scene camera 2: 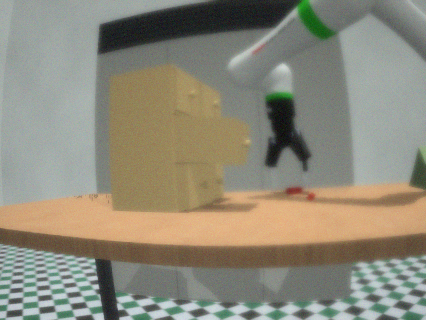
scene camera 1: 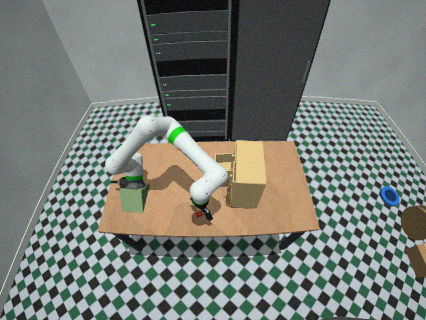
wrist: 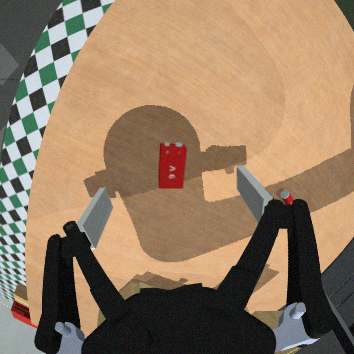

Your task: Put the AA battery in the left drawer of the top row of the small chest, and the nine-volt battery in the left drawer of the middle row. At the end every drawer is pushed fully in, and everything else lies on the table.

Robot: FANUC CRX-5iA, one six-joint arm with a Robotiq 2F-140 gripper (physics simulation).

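Places are measured from the arm's base along level axes (x ahead, y left, z up), in metres.
Pixels of known places: gripper, between the fingertips: [scene camera 2: 289, 185] [scene camera 1: 201, 212] [wrist: 171, 187]; arm's base, origin of its link: [scene camera 1: 135, 186].
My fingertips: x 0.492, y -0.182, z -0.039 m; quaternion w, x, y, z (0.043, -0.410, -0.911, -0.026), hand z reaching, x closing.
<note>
Ahead of a thing's pixels: the offset from my fingertips to its top centre. "pt": to the spot under its first point. Level surfaces: height alone.
The red nine-volt battery @[dx -0.017, dy -0.008, dz -0.010 m] [scene camera 1: 199, 214] [scene camera 2: 294, 190] [wrist: 172, 166] lies flat on the table, below my gripper [scene camera 2: 288, 170] [wrist: 171, 187]. The gripper is open and empty, above the table and pointing down. The red AA battery @[dx -0.059, dy +0.187, dz -0.013 m] [scene camera 2: 311, 196] [wrist: 287, 198] lies beside the right finger in the wrist view, partly hidden by it; I cannot make it out in scene camera 1. The small tan chest @[dx +0.313, dy +0.200, dz +0.304 m] [scene camera 1: 250, 162] [scene camera 2: 142, 140] has its middle-row left drawer @[pt dx +0.159, dy +0.358, dz +0.136 m] [scene camera 1: 223, 157] [scene camera 2: 234, 142] pulled out. The top-row and bottom-row drawers look pushed in. The open drawer's inside is not clearly visible.
The wooden table @[dz -0.027 m] [scene camera 1: 170, 220] [scene camera 2: 320, 225] carries the chest on the side away from the arm's green pedestal [scene camera 1: 133, 198] [scene camera 2: 420, 172]. The arm's forearm reaches over the table. A dark server rack [scene camera 1: 233, 75] stands behind the table.
</note>
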